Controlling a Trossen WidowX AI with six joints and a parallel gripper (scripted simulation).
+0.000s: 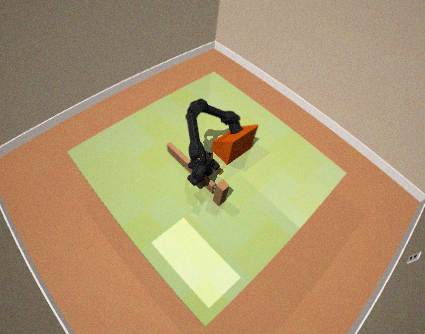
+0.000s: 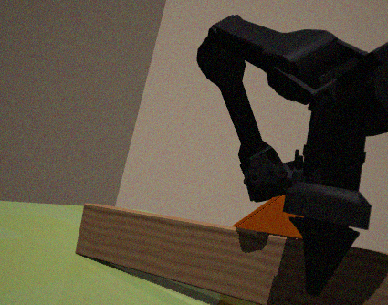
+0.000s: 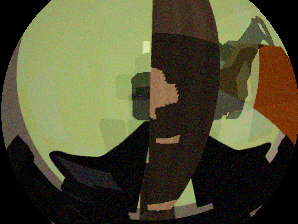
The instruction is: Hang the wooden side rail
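Now: gripper tip 140 mm to the right of the headboard post and 40 mm below it.
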